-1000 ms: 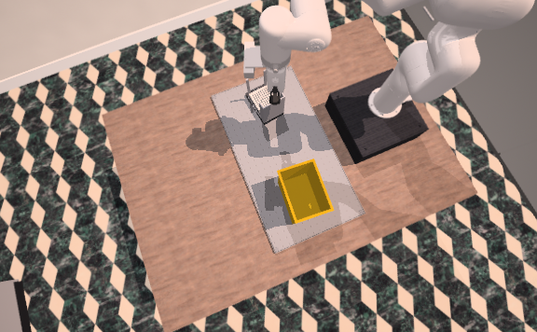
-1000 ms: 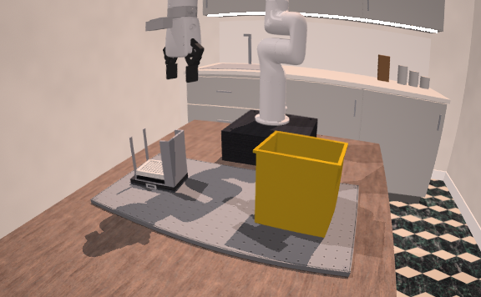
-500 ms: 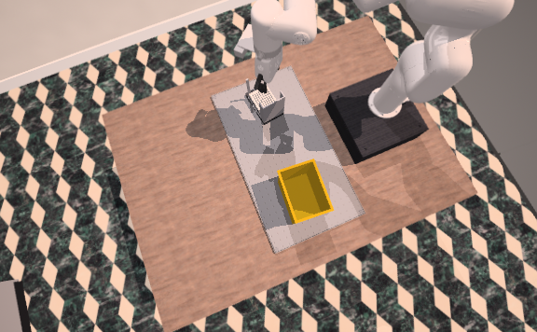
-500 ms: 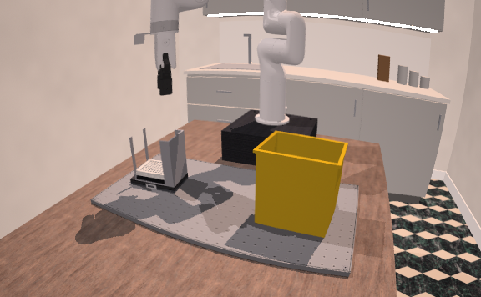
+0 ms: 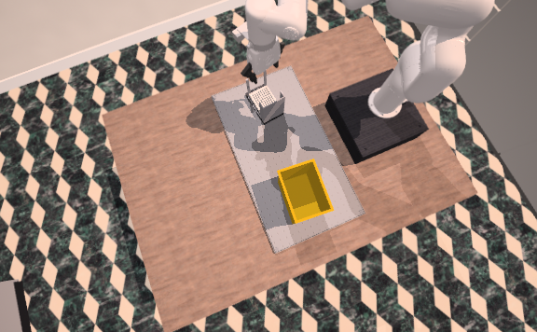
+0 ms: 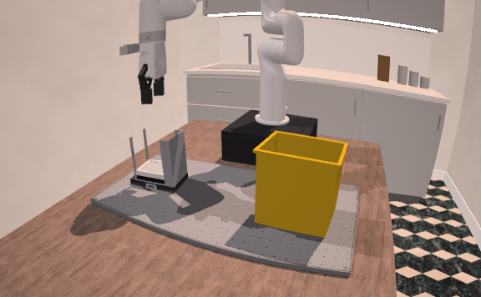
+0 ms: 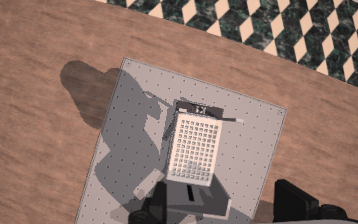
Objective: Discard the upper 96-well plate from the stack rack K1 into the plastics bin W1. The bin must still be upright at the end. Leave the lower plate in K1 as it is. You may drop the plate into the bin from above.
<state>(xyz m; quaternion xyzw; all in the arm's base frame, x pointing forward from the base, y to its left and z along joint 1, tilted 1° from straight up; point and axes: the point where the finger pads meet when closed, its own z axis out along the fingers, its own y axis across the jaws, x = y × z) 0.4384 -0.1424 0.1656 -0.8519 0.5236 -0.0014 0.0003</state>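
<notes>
Now: hand 220 mm above the white 96-well plate. From my hand the other things lie so: thin post 60 mm ahead, 50 mm to the right, 170 mm below; black plate 230 mm below; grey side wall 20 mm behind, 60 mm to the left, 170 mm below.
</notes>
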